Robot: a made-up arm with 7 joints. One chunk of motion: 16 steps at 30 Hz.
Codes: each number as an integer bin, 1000 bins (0 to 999) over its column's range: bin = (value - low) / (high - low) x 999, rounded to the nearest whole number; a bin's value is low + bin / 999 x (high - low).
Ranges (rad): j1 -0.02..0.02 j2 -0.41..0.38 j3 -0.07..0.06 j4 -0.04..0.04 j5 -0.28..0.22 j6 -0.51..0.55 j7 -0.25..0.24
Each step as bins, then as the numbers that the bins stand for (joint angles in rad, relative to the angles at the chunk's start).
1 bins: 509 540 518 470 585 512 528
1 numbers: 0.0004 0.0170 -0.0026 -0.0024 0.0128 0.0333 0.0090
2 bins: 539 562 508 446 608 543 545
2 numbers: 0.0016 0.0344 -0.0039 -0.0043 0.0243 0.0662 0.0173
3 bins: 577 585 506 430 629 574 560
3 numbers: 0.0031 0.0526 -0.0042 -0.0056 0.0348 0.0990 0.0247
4 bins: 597 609 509 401 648 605 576
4 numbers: 0.0039 0.0716 -0.0038 -0.0079 0.0443 0.1319 0.0325
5 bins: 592 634 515 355 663 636 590
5 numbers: 0.0037 0.0914 -0.0030 -0.0116 0.0518 0.1648 0.0394
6 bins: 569 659 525 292 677 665 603
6 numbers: 0.0028 0.1111 -0.0017 -0.0166 0.0588 0.1956 0.0458
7 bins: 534 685 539 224 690 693 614
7 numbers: 0.0014 0.1317 0.0001 -0.0221 0.0653 0.2253 0.0512
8 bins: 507 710 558 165 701 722 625
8 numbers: 0.0003 0.1515 0.0026 -0.0268 0.0709 0.2561 0.0566
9 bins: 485 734 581 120 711 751 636
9 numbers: -0.0006 0.1704 0.0056 -0.0304 0.0759 0.2869 0.0620
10 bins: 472 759 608 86 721 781 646
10 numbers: -0.0011 0.1902 0.0091 -0.0331 0.0809 0.3187 0.0669
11 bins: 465 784 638 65 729 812 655
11 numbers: -0.0014 0.2100 0.0130 -0.0348 0.0849 0.3516 0.0713
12 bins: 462 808 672 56 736 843 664
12 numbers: -0.0015 0.2290 0.0174 -0.0355 0.0884 0.3845 0.0757
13 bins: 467 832 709 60 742 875 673
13 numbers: -0.0013 0.2479 0.0223 -0.0352 0.0914 0.4184 0.0801
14 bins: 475 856 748 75 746 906 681
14 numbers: -0.0010 0.2669 0.0273 -0.0340 0.0934 0.4513 0.0840
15 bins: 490 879 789 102 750 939 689
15 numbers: -0.0004 0.2851 0.0327 -0.0318 0.0954 0.4863 0.0879
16 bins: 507 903 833 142 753 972 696
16 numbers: 0.0003 0.3041 0.0384 -0.0286 0.0969 0.5214 0.0914
